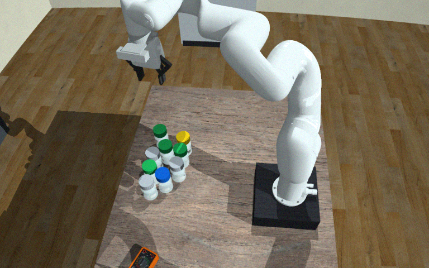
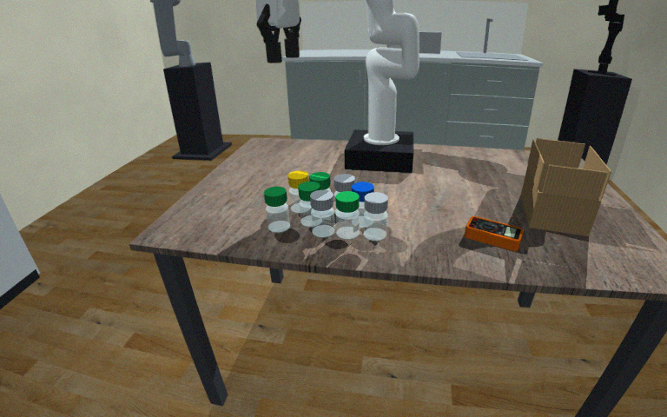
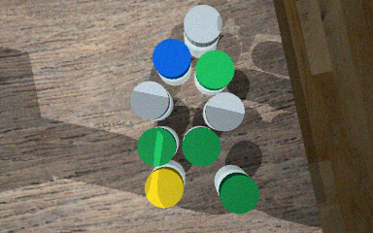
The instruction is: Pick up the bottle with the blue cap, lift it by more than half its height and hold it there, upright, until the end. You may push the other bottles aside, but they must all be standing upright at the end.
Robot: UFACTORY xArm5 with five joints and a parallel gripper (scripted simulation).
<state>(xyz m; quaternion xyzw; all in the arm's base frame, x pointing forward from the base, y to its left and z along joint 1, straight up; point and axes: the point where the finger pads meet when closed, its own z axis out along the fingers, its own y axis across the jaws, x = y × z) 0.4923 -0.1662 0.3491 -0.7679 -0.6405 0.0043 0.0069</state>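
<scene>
Right now the blue-capped bottle is 30 mm behind my hand, 170 mm to the left of it and 370 mm below it. From my hand the other things lie so: yellow-capped bottle 70 mm behind, 10 mm to the right, 370 mm below; orange multimeter 10 mm behind, 490 mm to the left, 400 mm below.
</scene>
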